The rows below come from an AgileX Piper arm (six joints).
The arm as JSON. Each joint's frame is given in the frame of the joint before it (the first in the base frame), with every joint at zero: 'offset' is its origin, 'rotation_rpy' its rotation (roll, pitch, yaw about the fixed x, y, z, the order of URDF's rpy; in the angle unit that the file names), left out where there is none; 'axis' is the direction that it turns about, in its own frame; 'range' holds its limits. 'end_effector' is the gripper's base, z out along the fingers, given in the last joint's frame.
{
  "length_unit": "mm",
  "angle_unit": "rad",
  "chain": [
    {
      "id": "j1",
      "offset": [
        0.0,
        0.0,
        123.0
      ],
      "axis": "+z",
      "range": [
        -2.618,
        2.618
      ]
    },
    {
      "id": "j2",
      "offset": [
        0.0,
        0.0,
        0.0
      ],
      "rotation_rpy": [
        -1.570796,
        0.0,
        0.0
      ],
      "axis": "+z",
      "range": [
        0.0,
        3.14
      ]
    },
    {
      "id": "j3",
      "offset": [
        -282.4,
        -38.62,
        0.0
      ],
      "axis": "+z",
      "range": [
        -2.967,
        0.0
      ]
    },
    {
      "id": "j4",
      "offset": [
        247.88,
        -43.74,
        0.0
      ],
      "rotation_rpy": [
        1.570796,
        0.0,
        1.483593
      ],
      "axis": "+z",
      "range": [
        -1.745,
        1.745
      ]
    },
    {
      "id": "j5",
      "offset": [
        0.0,
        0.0,
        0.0
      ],
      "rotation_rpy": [
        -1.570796,
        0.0,
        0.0
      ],
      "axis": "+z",
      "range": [
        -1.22,
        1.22
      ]
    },
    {
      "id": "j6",
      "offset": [
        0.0,
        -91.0,
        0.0
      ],
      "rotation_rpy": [
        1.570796,
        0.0,
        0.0
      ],
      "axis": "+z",
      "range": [
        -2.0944,
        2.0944
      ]
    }
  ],
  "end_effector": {
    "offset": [
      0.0,
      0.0,
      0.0
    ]
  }
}
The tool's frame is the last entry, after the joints.
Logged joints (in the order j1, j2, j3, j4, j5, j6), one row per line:
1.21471 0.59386 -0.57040 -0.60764 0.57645 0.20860
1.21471 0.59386 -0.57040 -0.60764 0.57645 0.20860
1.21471 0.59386 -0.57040 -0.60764 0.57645 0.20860
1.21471 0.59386 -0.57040 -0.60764 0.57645 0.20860
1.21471 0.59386 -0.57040 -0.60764 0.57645 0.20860
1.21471 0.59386 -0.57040 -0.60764 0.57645 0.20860
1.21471 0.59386 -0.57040 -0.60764 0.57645 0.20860
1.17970 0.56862 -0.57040 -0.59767 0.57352 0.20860
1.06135 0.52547 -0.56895 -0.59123 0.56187 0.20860
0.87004 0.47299 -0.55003 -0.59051 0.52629 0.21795
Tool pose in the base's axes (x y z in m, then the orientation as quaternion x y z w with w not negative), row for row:
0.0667 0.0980 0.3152 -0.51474 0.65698 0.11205 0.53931
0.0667 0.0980 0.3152 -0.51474 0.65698 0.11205 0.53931
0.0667 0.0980 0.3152 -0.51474 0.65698 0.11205 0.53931
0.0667 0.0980 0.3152 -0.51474 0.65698 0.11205 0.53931
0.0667 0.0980 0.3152 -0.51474 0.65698 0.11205 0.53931
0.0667 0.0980 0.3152 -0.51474 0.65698 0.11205 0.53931
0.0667 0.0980 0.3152 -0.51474 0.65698 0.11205 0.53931
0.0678 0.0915 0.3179 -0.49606 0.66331 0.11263 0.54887
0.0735 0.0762 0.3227 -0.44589 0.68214 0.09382 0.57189
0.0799 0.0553 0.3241 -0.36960 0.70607 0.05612 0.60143
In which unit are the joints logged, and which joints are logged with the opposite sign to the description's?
The joints are logged in radians. Opposite sign: none.
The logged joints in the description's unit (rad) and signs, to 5 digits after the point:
1.21471 0.59386 -0.57040 -0.60764 0.57645 0.20860
1.21471 0.59386 -0.57040 -0.60764 0.57645 0.20860
1.21471 0.59386 -0.57040 -0.60764 0.57645 0.20860
1.21471 0.59386 -0.57040 -0.60764 0.57645 0.20860
1.21471 0.59386 -0.57040 -0.60764 0.57645 0.20860
1.21471 0.59386 -0.57040 -0.60764 0.57645 0.20860
1.21471 0.59386 -0.57040 -0.60764 0.57645 0.20860
1.17970 0.56862 -0.57040 -0.59767 0.57352 0.20860
1.06135 0.52547 -0.56895 -0.59123 0.56187 0.20860
0.87004 0.47299 -0.55003 -0.59051 0.52629 0.21795

